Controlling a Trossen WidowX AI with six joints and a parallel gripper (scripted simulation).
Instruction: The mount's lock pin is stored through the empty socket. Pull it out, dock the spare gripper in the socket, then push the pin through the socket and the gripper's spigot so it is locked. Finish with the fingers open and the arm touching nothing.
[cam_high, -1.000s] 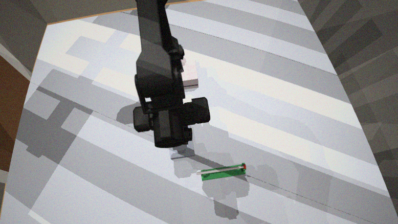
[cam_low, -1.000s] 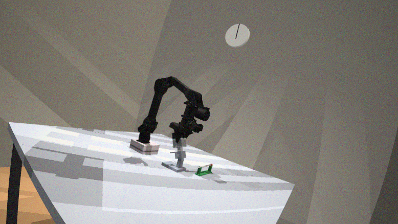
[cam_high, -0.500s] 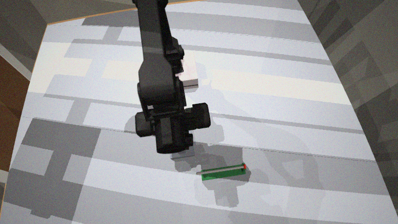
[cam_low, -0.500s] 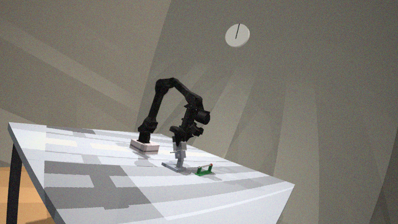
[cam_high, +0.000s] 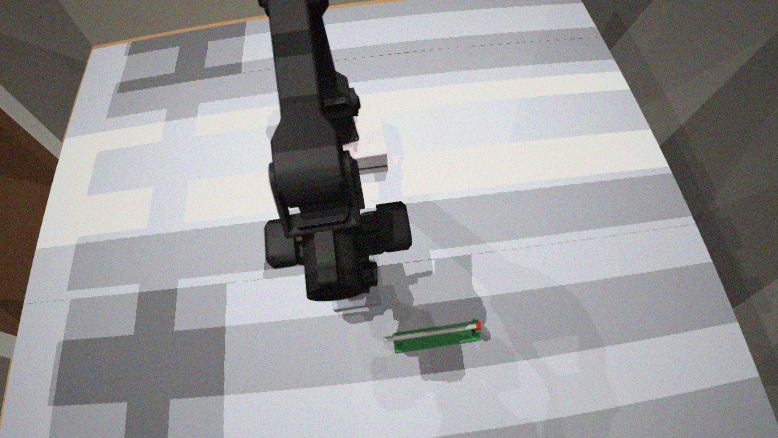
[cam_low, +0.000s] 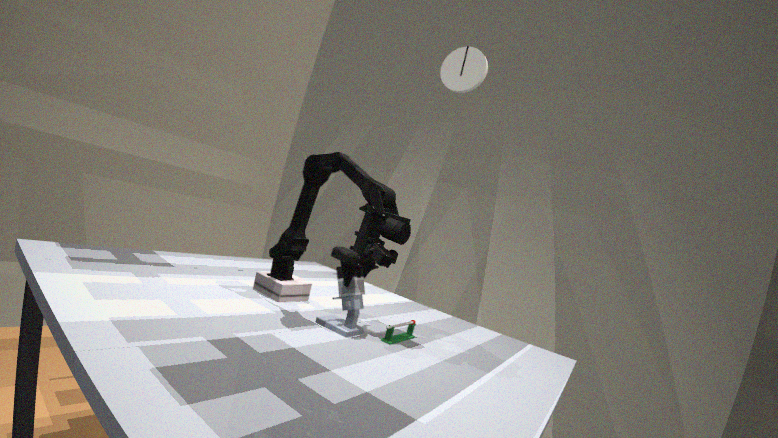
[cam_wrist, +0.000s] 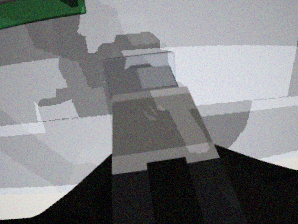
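Right now the spare gripper is right at my gripper tip. From my gripper tip the other things lie so: green cradle: 130 mm ahead, 110 mm to the left, 100 mm below; then grey mount: 70 mm below.
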